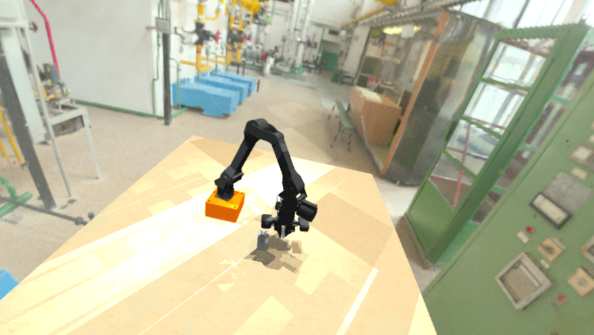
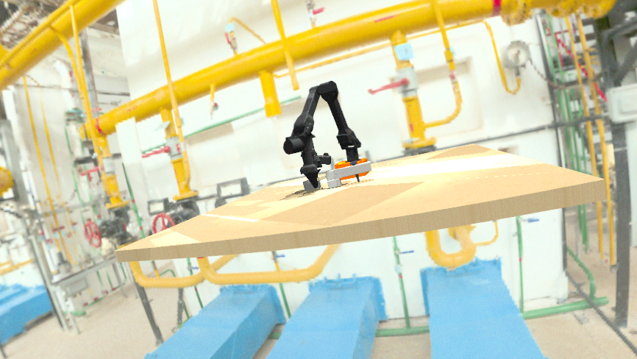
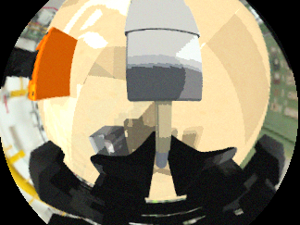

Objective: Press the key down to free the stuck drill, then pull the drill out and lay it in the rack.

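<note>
My gripper tip is now 4 cm below the pale drill, 3 cm to the right of it and 1 cm past it. The rest, counted from my gripper tip: grey rack (6 cm behind, 5 cm to the right, 1 cm above).
</note>
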